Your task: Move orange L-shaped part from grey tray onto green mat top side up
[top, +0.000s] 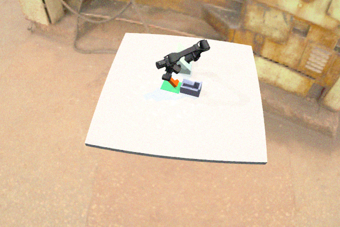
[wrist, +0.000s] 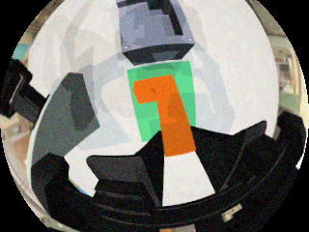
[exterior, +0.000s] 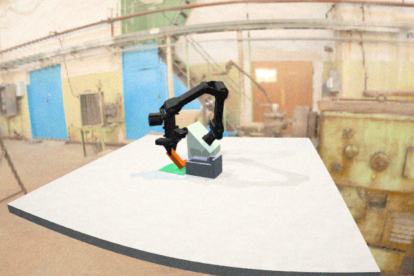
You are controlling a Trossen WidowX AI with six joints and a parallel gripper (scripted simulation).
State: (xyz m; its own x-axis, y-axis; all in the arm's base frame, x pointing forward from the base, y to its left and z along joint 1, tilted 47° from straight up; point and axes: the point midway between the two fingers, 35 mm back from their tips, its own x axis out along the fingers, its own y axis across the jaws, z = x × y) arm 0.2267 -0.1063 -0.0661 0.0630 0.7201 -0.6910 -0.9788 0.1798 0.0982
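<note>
The orange L-shaped part is 3 cm to the left of my gripper tip, 3 cm below it and 1 cm behind it. The rest, counted from my gripper tip: green mat (9 cm below, 2 cm to the left).
</note>
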